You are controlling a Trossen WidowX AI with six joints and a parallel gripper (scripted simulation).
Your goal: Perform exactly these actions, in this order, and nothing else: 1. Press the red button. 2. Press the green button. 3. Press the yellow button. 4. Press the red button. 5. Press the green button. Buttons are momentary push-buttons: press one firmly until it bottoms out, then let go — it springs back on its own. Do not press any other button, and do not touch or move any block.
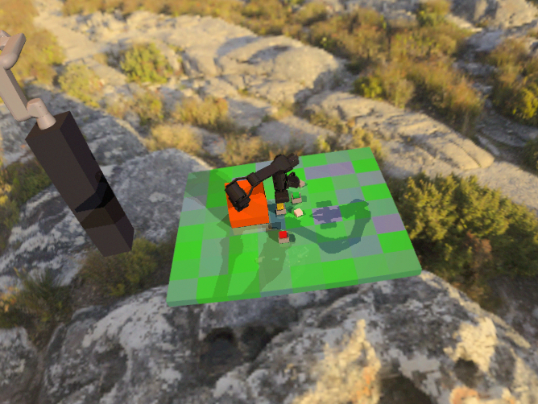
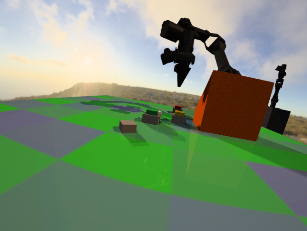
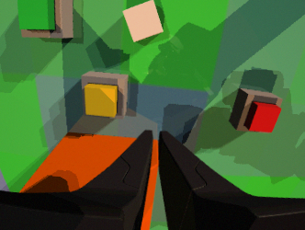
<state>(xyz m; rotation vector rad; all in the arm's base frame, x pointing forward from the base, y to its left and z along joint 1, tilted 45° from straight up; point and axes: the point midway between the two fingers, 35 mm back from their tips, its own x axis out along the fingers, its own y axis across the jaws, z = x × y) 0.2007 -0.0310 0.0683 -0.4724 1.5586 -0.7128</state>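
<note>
The red button is 30 mm behind my gripper tip, 130 mm to the right of it and 90 mm below it. Also, from my gripper tip: green button: 80 mm ahead, 110 mm to the left, 90 mm below; yellow button: 10 mm behind, 60 mm to the left, 90 mm below.
</note>
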